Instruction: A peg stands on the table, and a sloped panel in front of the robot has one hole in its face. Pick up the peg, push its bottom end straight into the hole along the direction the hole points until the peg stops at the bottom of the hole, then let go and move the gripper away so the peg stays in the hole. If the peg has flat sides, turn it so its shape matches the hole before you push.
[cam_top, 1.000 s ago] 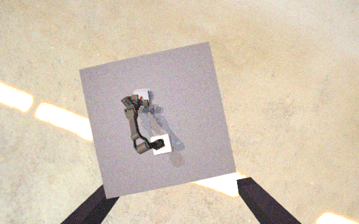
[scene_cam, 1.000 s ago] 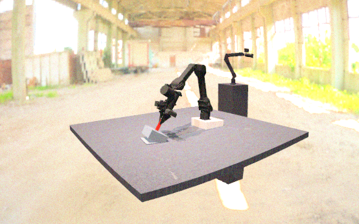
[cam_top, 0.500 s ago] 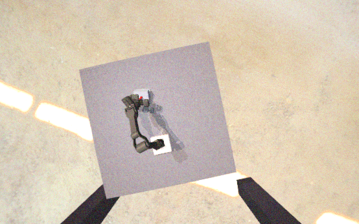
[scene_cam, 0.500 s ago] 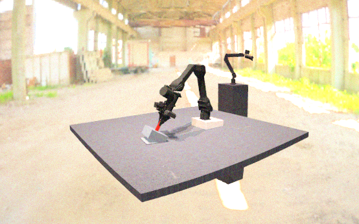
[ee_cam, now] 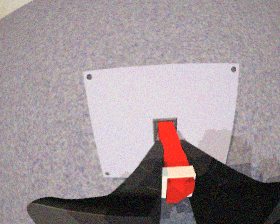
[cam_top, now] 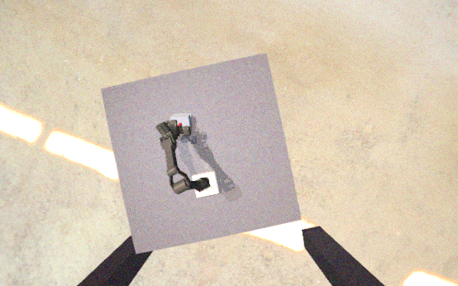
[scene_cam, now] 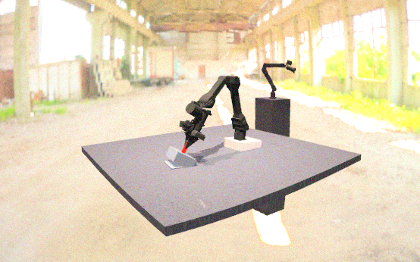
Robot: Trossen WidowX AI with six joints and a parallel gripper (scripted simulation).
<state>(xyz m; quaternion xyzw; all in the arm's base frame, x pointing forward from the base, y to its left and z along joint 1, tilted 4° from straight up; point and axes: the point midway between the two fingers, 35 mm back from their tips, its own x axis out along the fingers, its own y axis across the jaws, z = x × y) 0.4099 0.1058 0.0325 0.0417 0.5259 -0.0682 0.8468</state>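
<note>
My gripper tip is now 50 mm above the sloped panel and 30 mm short of it. From my gripper tip the other things lie so: red peg: 10 mm behind, 10 mm above.
</note>
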